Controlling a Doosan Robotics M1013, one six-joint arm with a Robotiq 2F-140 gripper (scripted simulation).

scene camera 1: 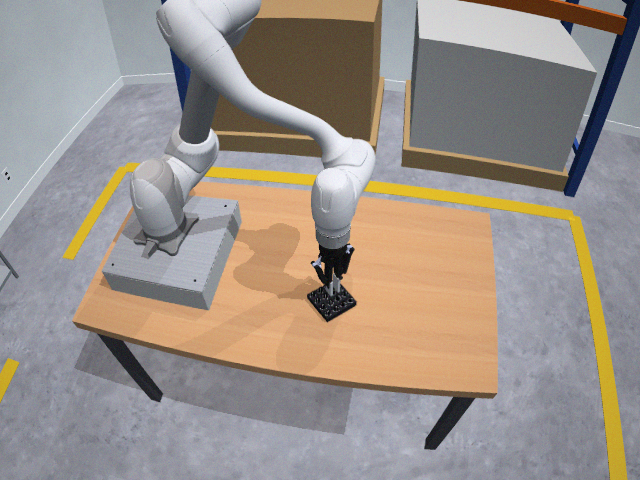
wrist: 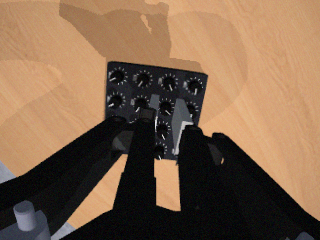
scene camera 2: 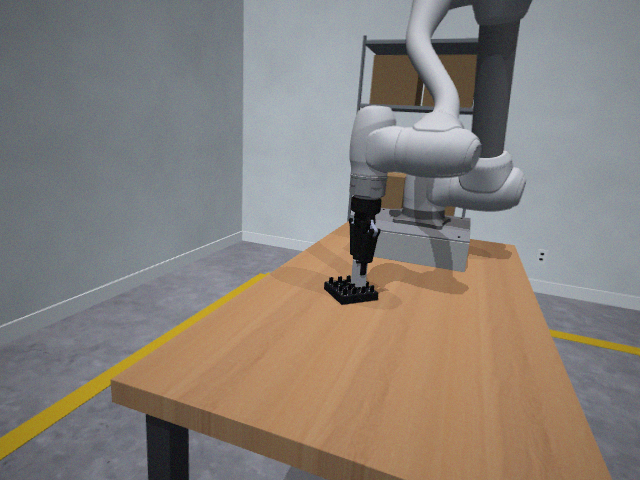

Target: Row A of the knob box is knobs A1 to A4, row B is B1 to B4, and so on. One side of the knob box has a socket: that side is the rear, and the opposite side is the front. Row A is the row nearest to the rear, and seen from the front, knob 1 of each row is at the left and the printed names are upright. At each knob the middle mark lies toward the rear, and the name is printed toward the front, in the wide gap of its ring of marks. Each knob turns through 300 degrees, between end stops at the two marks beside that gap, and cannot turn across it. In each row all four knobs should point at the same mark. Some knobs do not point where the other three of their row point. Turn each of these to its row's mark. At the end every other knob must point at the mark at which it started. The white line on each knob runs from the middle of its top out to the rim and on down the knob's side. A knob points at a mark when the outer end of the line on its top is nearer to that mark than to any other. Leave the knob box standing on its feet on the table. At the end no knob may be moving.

Labels:
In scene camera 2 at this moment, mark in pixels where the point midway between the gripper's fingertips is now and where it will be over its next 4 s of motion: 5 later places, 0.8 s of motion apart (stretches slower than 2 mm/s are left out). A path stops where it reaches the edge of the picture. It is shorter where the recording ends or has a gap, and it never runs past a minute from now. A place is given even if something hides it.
The gripper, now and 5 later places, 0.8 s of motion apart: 358, 284; 359, 272; 359, 270; 359, 267; 360, 266; 359, 275

